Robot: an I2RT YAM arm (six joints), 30 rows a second.
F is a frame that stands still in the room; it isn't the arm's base.
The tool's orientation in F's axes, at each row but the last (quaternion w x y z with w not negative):
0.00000, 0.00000, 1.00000, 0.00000
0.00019, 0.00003, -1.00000, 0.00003
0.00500, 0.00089, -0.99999, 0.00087
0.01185, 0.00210, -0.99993, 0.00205
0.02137, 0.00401, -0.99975, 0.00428
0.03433, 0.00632, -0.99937, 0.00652
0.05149, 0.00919, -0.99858, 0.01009
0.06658, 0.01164, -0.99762, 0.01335
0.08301, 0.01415, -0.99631, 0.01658
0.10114, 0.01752, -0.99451, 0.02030
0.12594, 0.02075, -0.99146, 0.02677
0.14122, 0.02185, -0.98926, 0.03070
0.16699, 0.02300, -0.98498, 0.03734
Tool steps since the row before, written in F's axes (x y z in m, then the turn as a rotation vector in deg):
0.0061, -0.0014, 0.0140, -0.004, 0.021, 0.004
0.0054, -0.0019, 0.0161, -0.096, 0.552, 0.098
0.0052, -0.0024, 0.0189, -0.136, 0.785, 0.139
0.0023, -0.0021, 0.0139, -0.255, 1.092, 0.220
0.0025, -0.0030, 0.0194, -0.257, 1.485, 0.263
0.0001, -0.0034, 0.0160, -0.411, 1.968, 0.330
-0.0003, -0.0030, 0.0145, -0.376, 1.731, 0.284
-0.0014, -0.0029, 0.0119, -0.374, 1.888, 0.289
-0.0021, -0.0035, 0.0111, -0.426, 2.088, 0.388
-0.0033, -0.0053, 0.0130, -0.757, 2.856, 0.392
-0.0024, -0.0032, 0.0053, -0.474, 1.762, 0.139
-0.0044, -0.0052, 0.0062, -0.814, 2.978, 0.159
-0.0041, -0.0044, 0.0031, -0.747, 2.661, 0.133
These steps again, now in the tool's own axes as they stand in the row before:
-0.0061, -0.0014, -0.0140, 0.004, 0.021, -0.004
-0.0054, -0.0019, -0.0161, 0.096, 0.552, -0.098
-0.0050, -0.0024, -0.0189, 0.136, 0.785, -0.139
-0.0020, -0.0022, -0.0139, 0.256, 1.092, -0.218
-0.0016, -0.0032, -0.0195, 0.256, 1.485, -0.265
0.0010, -0.0036, -0.0159, 0.409, 1.969, -0.328
0.0018, -0.0033, -0.0143, 0.373, 1.732, -0.280
0.0030, -0.0032, -0.0115, 0.369, 1.889, -0.290
0.0040, -0.0038, -0.0105, 0.431, 2.087, -0.386
0.0060, -0.0056, -0.0118, 0.732, 2.867, -0.357
0.0038, -0.0033, -0.0043, 0.433, 1.774, -0.119
0.0061, -0.0053, -0.0044, 0.722, 3.003, -0.125
0.0050, -0.0044, -0.0012, 0.661, 2.685, -0.097

